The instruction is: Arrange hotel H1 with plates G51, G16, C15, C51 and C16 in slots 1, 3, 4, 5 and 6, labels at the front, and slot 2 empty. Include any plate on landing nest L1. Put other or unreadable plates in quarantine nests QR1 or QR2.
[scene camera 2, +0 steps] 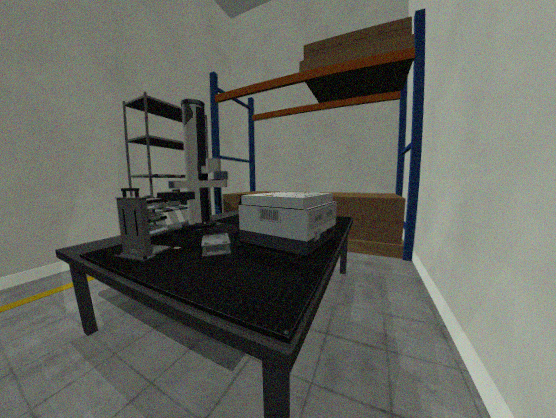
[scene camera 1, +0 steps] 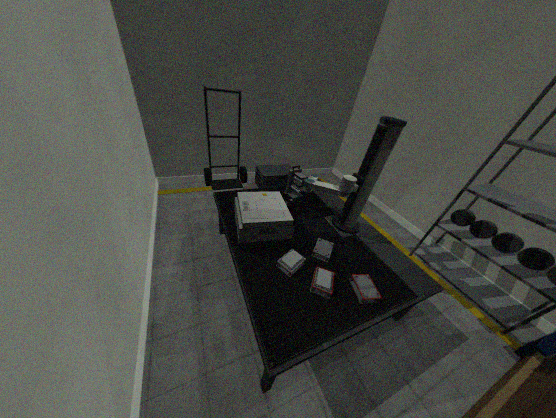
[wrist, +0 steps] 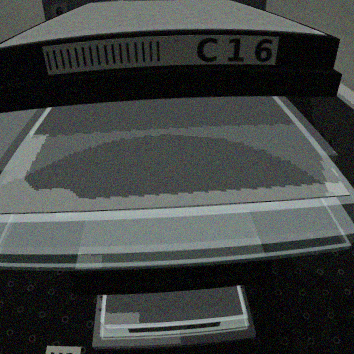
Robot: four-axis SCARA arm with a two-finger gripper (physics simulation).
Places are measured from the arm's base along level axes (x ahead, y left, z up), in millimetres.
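Where they show: gripper, fingertip midpoint: (scene camera 2: 150,205) (wrist: 161,84); arm's base, link origin: (scene camera 2: 199,225) (scene camera 1: 345,224).
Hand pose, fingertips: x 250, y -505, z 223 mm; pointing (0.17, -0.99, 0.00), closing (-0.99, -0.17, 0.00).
Note:
Things, the pixels of their centre, and the offset from my fingertips. Level surfaces: height alone.
- Hotel H1, body centre: (scene camera 2: 141,220) (scene camera 1: 296,181) 11 mm ahead, 54 mm right, 64 mm down
- plate C16, body centre: (wrist: 157,23) 3 mm ahead, 15 mm right, 21 mm up
- clear-lidded plate, body centre: (wrist: 162,107) 2 mm back, 10 mm left, 6 mm down
- large white box-shaped device, body centre: (scene camera 2: 289,217) (scene camera 1: 262,218) 539 mm ahead, 400 mm left, 87 mm down
- black table, surface height: 210 mm down
Hotel H1 (scene camera 1: 290,186) (scene camera 2: 134,227) is a grey upright rack with a handle at the table's far end. My gripper (scene camera 1: 307,179) (scene camera 2: 159,200) is shut on plate C16 (wrist: 180,15), level at the hotel's upper part. Its label, C16, faces the wrist camera and is readable. How far the plate sits in its slot cannot be told. A clear-lidded plate (wrist: 170,230) shows below it, and a smaller-looking one (wrist: 175,310) lower down. Their labels are unreadable. Red-edged items (scene camera 1: 323,281) (scene camera 1: 366,288) and grey-white ones (scene camera 1: 291,262) (scene camera 1: 323,249) stand on the table.
A large white box-shaped device (scene camera 1: 264,206) (scene camera 2: 287,220) stands on the black table (scene camera 1: 280,325) (scene camera 2: 220,295). The arm's column (scene camera 1: 372,175) (scene camera 2: 195,160) rises beside it. A hand truck (scene camera 1: 223,136) stands beyond the table, and a blue-orange storage rack (scene camera 2: 417,135) stands behind.

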